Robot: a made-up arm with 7 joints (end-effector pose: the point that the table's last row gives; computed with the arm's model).
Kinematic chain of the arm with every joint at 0, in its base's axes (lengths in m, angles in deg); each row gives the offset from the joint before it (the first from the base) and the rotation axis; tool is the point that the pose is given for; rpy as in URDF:
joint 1: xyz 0 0 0.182 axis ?
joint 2: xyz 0 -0.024 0.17 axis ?
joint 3: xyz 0 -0.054 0.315 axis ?
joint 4: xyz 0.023 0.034 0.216 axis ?
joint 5: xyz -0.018 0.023 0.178 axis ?
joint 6: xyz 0 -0.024 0.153 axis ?
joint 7: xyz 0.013 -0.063 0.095 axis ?
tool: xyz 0 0 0 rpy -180 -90 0
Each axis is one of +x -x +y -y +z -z.
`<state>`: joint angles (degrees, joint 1 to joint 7).
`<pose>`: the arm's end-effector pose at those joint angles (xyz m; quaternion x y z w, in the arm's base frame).
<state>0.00 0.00 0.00 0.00 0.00 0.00 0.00</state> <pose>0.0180 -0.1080 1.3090 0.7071 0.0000 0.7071 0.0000</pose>
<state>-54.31 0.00 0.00 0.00 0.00 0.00 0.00</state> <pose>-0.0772 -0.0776 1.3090 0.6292 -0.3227 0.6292 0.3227</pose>
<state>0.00 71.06 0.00 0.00 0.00 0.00 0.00</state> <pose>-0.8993 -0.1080 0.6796 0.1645 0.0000 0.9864 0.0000</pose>
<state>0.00 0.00 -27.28 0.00 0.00 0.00 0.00</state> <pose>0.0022 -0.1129 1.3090 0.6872 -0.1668 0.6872 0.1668</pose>
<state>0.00 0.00 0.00 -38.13 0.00 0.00 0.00</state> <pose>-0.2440 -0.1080 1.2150 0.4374 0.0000 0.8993 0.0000</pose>
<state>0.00 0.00 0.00 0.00 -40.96 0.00 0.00</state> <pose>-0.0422 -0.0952 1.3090 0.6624 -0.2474 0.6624 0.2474</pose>
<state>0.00 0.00 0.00 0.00 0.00 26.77 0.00</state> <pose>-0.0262 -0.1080 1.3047 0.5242 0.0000 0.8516 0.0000</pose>
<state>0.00 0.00 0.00 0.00 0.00 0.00 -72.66</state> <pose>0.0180 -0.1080 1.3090 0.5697 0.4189 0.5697 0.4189</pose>
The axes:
joint 1: +z
joint 2: -y
joint 3: +z
joint 4: +y
joint 5: +z
joint 6: -y
joint 7: +x

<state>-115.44 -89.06 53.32 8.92 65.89 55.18 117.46</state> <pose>-0.4038 -0.8252 0.2630 0.5722 0.2531 -0.1556 0.7644</pose>
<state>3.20 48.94 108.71 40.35 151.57 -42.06 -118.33</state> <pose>-0.8072 0.0561 0.7351 0.7058 -0.2103 0.2560 0.6261</pose>
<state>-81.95 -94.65 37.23 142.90 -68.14 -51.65 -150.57</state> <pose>0.0997 -0.2343 0.0557 0.3713 -0.5428 0.0511 0.7516</pose>
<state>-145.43 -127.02 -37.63 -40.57 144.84 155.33 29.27</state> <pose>-0.4798 -0.3924 -0.1065 -0.7736 -0.3279 0.4742 0.2631</pose>
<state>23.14 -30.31 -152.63 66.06 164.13 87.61 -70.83</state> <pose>0.1843 -0.3071 0.9999 -0.0142 -0.3306 0.8759 0.3510</pose>
